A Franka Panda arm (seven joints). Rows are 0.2 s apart.
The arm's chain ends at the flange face. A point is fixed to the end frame.
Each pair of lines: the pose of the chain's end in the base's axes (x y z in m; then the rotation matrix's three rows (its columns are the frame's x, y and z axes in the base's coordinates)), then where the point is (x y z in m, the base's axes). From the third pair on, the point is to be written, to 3 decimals.
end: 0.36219, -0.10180, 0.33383; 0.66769, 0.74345, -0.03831; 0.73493, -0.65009, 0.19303; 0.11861, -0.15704, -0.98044
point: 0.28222 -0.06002 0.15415
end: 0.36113, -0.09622, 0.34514; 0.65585, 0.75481, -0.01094; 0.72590, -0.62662, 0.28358; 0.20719, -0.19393, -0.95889
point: 0.28614 -0.03845 0.16775
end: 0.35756, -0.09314, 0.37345; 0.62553, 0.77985, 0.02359; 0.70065, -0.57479, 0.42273; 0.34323, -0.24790, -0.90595
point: 0.289 -0.011 0.203
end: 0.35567, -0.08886, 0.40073; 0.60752, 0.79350, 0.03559; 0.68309, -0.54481, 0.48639; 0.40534, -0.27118, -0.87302
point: 0.289 0.004 0.235
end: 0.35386, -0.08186, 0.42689; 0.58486, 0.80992, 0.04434; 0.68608, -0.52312, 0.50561; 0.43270, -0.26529, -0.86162
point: 0.289 0.013 0.262
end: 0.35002, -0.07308, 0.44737; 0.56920, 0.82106, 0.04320; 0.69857, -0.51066, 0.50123; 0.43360, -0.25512, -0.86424
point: 0.285 0.020 0.281
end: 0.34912, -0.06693, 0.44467; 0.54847, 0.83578, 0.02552; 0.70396, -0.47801, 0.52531; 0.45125, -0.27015, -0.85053
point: 0.281 0.028 0.281
